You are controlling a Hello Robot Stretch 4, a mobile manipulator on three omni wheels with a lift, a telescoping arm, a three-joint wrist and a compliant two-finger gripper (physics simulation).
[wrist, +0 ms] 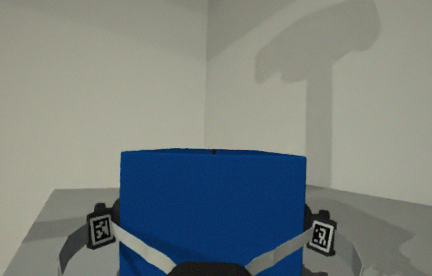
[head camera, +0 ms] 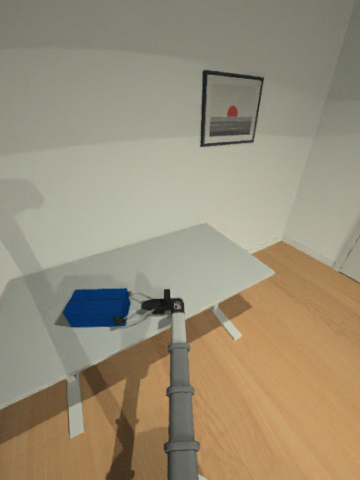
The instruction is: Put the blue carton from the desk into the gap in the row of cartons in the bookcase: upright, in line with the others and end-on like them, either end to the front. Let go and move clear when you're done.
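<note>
The blue carton (head camera: 96,308) (wrist: 212,200) rests on the desk (head camera: 185,260) (wrist: 50,220) near its front edge. It lies lengthwise, with one end facing the gripper. My gripper (head camera: 124,307) (wrist: 212,220) reaches in from the right in the head view and is shut on the carton, one finger pad against each long side near that end. In the wrist view the end face fills the space between the fingers, and its edges partly hide the pads. The carton's underside is hidden. The bookcase and the row of cartons do not show in either view.
A wall stands behind the desk, with a framed picture (head camera: 231,126) on it. The desk's legs (head camera: 75,410) (head camera: 226,322) stand on the wooden floor (head camera: 280,380). The arm (head camera: 181,400) extends over the desk's front edge. The wrist view shows a wall corner beyond the carton.
</note>
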